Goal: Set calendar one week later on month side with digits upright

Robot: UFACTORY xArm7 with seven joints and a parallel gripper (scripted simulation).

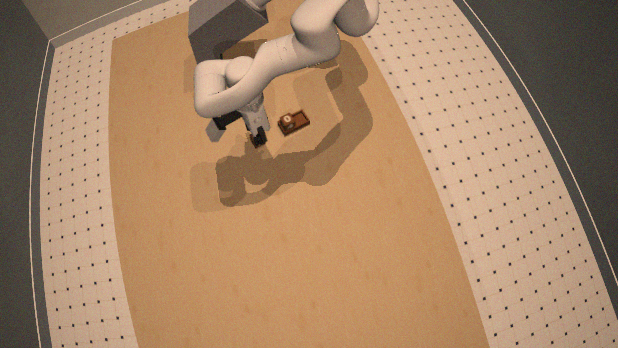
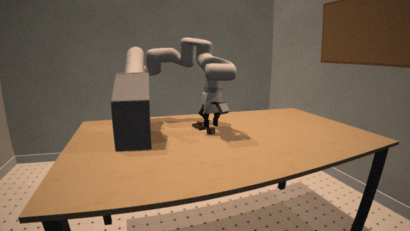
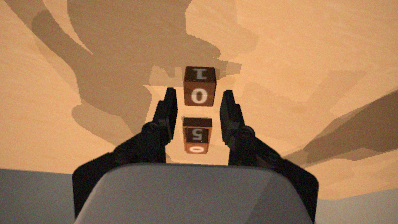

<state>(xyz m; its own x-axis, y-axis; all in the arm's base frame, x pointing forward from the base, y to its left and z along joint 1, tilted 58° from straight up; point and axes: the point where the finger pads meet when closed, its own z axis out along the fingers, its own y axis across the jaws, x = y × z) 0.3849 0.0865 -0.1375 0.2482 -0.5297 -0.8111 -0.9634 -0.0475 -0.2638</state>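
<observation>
My gripper is now 11 cm to the right of the brown tray, 5 cm above it and 3 cm past it.
</observation>
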